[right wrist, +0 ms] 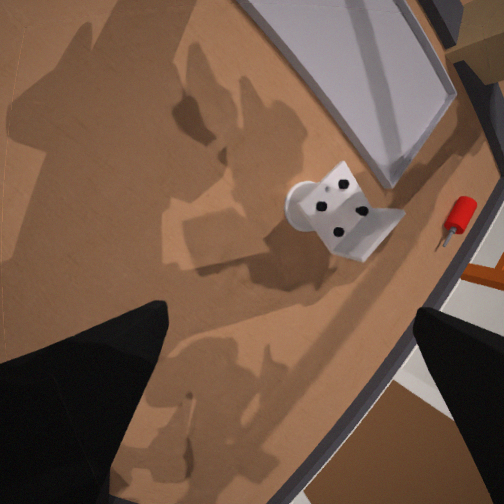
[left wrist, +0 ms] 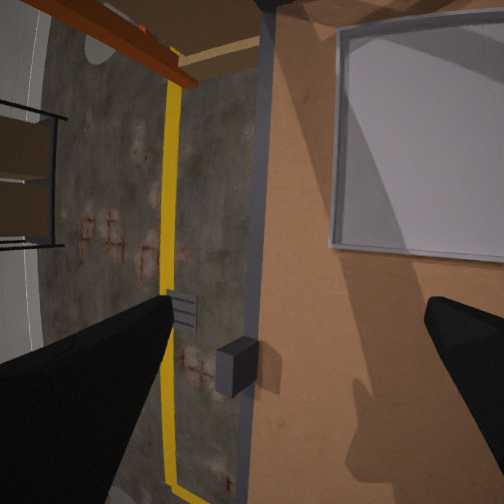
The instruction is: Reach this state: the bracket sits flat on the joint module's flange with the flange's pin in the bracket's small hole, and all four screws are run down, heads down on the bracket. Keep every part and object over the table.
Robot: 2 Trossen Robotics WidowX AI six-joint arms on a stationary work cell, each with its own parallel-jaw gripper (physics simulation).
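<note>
In the right wrist view a light grey bracket (right wrist: 345, 216) lies on the round white flange of the joint module (right wrist: 300, 205). Its flat plate shows several dark spots and a small hole near its far edge; I cannot tell whether the spots are screw heads or empty holes. Its other leg bends away to the right. My right gripper (right wrist: 290, 325) is open and empty, above the table and nearer than the bracket. A red-handled screwdriver (right wrist: 458, 216) lies near the table's edge. My left gripper (left wrist: 300, 320) is open and empty over the table's edge.
A shallow grey tray (right wrist: 360, 75) lies beyond the bracket; it also shows in the left wrist view (left wrist: 425, 135). A small grey box (left wrist: 236, 366) sits at the table's rim. Beyond the rim (left wrist: 256, 200) is floor with a yellow line (left wrist: 169, 200).
</note>
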